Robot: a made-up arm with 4 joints. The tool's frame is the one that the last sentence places. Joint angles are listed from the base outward.
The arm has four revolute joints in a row. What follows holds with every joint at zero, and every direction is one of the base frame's.
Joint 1 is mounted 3.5 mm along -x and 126.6 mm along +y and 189 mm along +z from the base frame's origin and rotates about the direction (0.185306, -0.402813, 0.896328), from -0.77 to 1.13 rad.
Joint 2 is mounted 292.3 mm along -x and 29.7 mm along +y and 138.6 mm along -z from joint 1 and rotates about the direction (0.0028, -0.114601, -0.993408), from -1.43 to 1.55 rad.
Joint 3 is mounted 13.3 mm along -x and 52.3 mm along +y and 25.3 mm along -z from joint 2 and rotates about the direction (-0.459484, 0.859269, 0.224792), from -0.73 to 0.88 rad.
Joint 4 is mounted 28.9 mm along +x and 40.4 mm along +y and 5.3 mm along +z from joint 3 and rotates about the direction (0.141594, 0.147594, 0.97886), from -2.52 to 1.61 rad.
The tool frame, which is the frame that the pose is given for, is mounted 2.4 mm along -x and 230.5 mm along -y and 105.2 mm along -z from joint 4; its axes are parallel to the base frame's.
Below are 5 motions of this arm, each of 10 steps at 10 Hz.
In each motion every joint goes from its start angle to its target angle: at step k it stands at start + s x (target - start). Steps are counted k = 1, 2, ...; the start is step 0. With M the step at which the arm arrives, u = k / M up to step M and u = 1 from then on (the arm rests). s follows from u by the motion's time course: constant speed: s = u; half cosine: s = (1 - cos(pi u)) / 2; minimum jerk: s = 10 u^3 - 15 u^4 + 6 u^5.
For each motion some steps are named. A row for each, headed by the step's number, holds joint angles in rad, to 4 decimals.
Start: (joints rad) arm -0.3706 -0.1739 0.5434 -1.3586
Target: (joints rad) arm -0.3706 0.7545 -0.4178 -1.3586
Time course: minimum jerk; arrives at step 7
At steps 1, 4, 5, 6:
1: -0.3706 -0.1523 0.5210 -1.3586
4: -0.3706 0.4130 -0.0642 -1.3586
5: -0.3706 0.6202 -0.2787 -1.3586
6: -0.3706 0.7329 -0.3954 -1.3586

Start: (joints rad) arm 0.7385 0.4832 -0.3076 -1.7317
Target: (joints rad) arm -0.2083 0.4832 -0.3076 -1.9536
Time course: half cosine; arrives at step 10
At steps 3, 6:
3: 0.5434 0.4832 -0.3076 -1.7774
6: 0.1188 0.4832 -0.3076 -1.8769

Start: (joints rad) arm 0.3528 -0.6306 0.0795 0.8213
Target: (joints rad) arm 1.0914 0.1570 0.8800 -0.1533
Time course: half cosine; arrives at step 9
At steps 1, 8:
1: 0.3751 -0.6069 0.1036 0.7919
8: 1.0691 0.1333 0.8559 -0.1239

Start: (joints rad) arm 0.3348 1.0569 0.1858 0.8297
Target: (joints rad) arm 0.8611 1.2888 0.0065 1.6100
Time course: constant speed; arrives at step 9
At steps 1, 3, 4, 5, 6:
1: 0.3933 1.0827 0.1659 0.9164
3: 0.5102 1.1342 0.1260 1.0898
4: 0.5687 1.1600 0.1061 1.1765
5: 0.6272 1.1857 0.0862 1.2632
6: 0.6857 1.2115 0.0663 1.3499

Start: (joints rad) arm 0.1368 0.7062 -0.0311 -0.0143
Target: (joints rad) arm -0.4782 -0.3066 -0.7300 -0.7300
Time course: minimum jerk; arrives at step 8
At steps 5, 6, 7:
5: -0.3089 -0.0279 -0.5377 -0.5330
6: -0.4145 -0.2018 -0.6577 -0.6559
7: -0.4683 -0.2903 -0.7188 -0.7185

